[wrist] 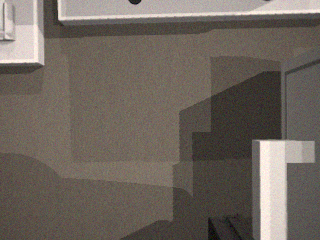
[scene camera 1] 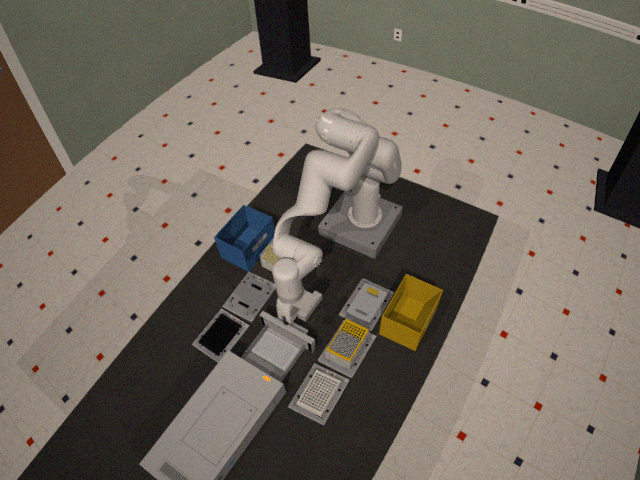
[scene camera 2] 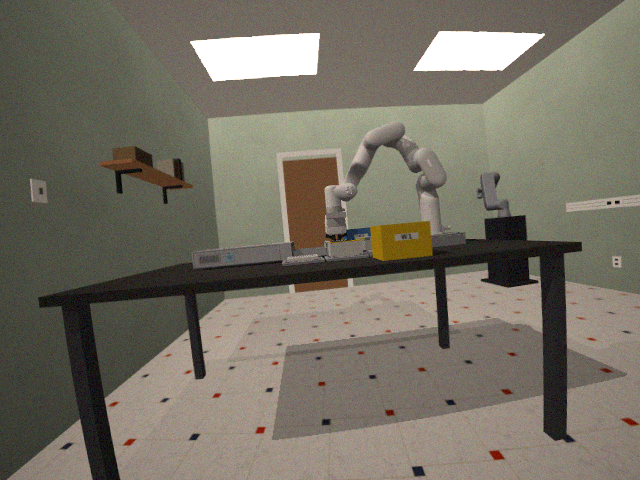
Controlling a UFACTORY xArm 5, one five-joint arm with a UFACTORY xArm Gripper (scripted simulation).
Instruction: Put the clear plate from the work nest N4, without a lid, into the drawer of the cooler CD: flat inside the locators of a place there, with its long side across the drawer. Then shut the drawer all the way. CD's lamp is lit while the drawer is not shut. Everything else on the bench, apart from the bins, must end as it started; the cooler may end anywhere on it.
Observation:
In view: a clear plate (scene camera 1: 280, 349), a grey cooler CD (scene camera 1: 217, 424), a yellow bin (scene camera 1: 416, 299), a blue bin (scene camera 1: 238, 242), a black plate (scene camera 1: 226, 329) and a white plate (scene camera 1: 325, 398).
The grey cooler CD is seen too in scene camera 2 (scene camera 2: 275, 252). The yellow bin shows as well in scene camera 2 (scene camera 2: 406, 240). The wrist view misses the clear plate: it is out of frame. The wrist view misses the yellow bin: it is out of frame.

